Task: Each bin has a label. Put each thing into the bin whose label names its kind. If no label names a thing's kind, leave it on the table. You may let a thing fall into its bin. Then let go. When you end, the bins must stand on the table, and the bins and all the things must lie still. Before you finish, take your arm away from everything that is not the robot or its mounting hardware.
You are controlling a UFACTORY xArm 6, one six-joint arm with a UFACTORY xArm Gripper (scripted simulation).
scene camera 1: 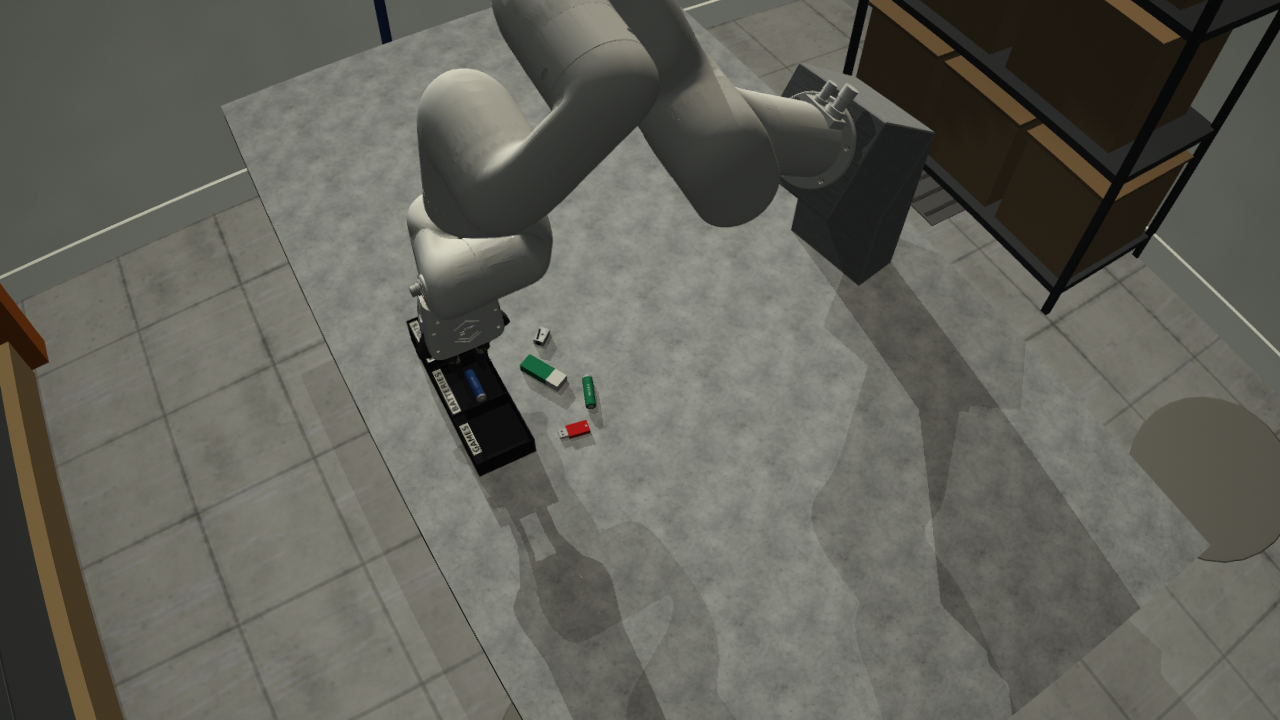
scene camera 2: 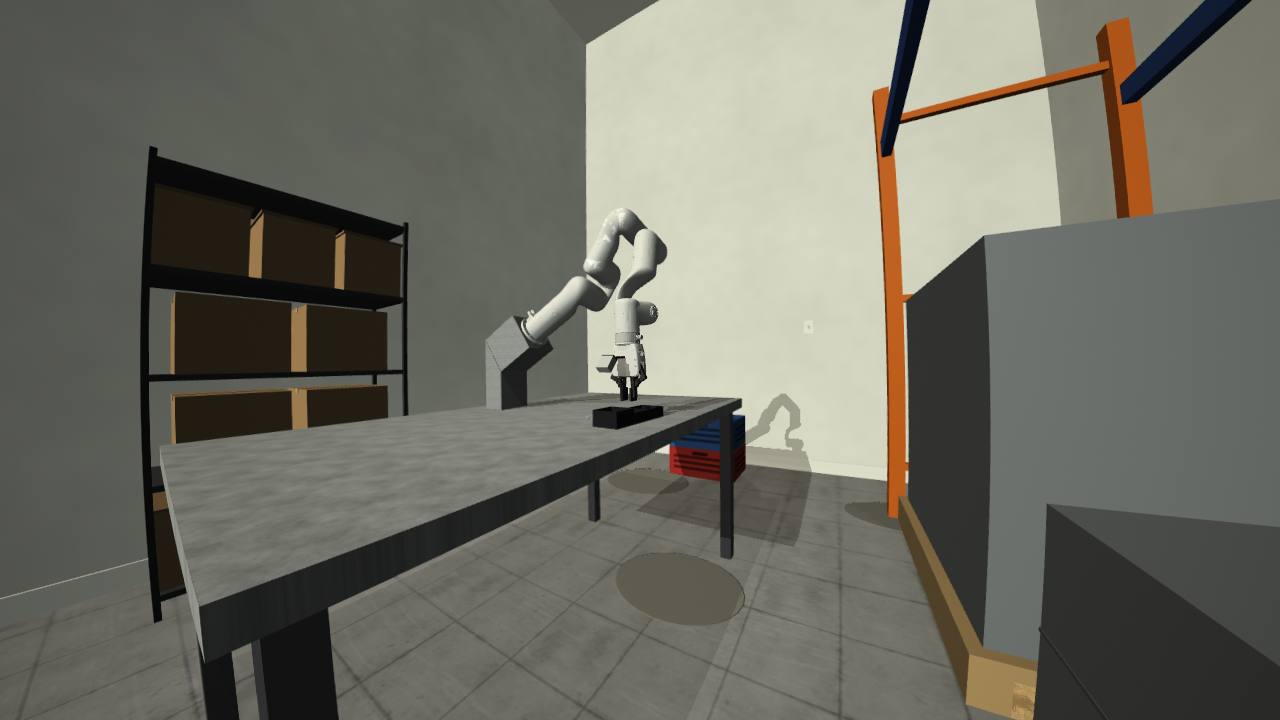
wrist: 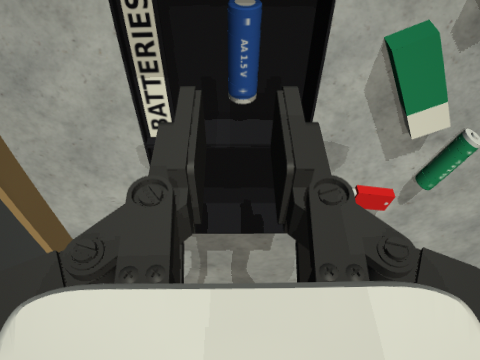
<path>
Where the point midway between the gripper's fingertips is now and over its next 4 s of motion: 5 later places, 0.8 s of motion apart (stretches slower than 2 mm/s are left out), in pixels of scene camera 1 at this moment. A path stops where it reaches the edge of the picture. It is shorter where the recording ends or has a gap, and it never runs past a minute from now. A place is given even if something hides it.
The gripper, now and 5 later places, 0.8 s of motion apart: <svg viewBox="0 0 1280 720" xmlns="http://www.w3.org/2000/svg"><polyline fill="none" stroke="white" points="469,366 532,363 590,362 590,351 593,340 597,337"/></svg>
</path>
